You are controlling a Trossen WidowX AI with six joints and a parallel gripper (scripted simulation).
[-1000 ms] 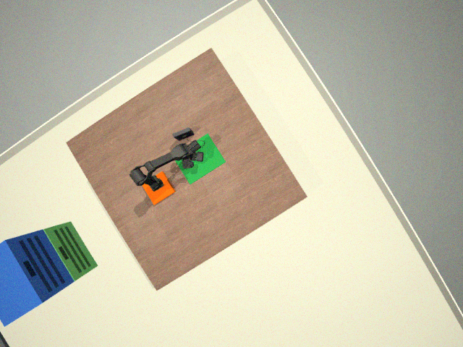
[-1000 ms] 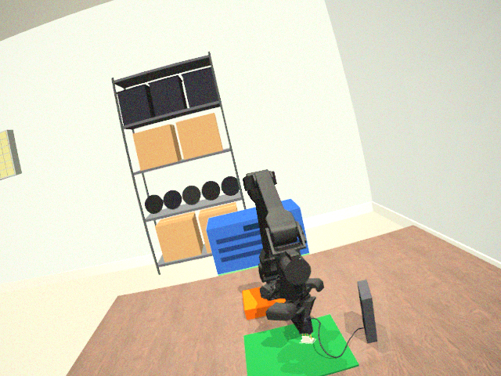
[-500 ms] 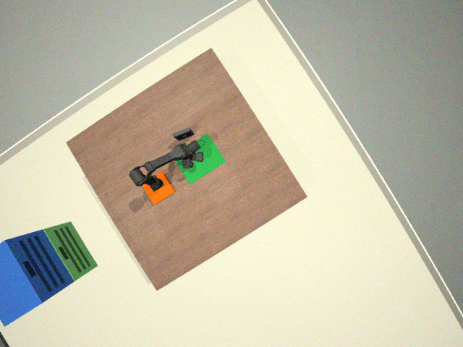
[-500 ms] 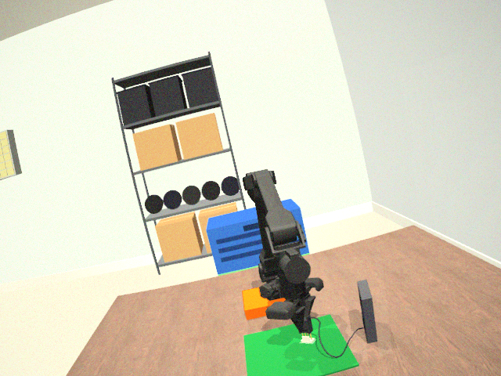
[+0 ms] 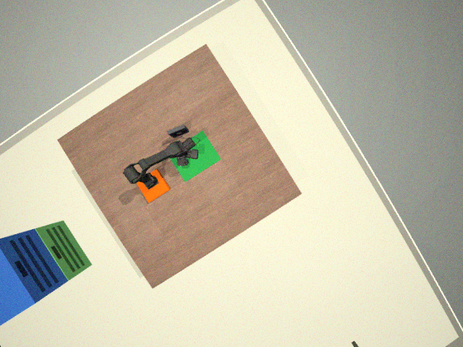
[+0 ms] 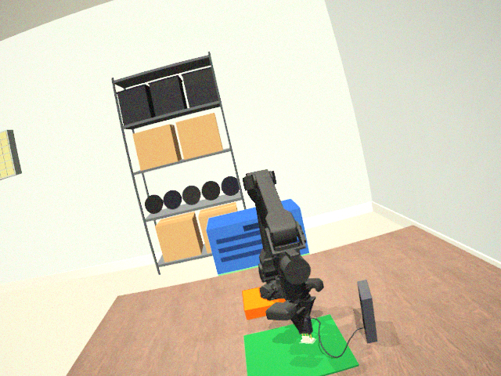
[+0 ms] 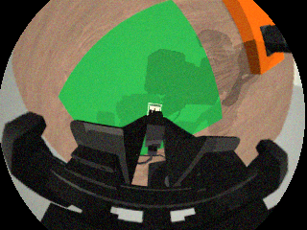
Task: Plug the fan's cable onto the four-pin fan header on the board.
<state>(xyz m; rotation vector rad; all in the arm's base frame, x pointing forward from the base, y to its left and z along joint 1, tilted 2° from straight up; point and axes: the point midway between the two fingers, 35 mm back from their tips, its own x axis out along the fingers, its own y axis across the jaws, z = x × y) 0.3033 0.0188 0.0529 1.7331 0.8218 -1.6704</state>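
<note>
The fan header lies 40 mm below my gripper tip, 10 mm to the left of it and 10 mm ahead of it. From my gripper tip the other things lie so: green board 50 mm below, 30 mm to the right, 30 mm ahead; then fan plug 10 mm to the left, 10 mm ahead, 10 mm above; then dark fan 150 mm to the left, 40 mm ahead, 20 mm above.
</note>
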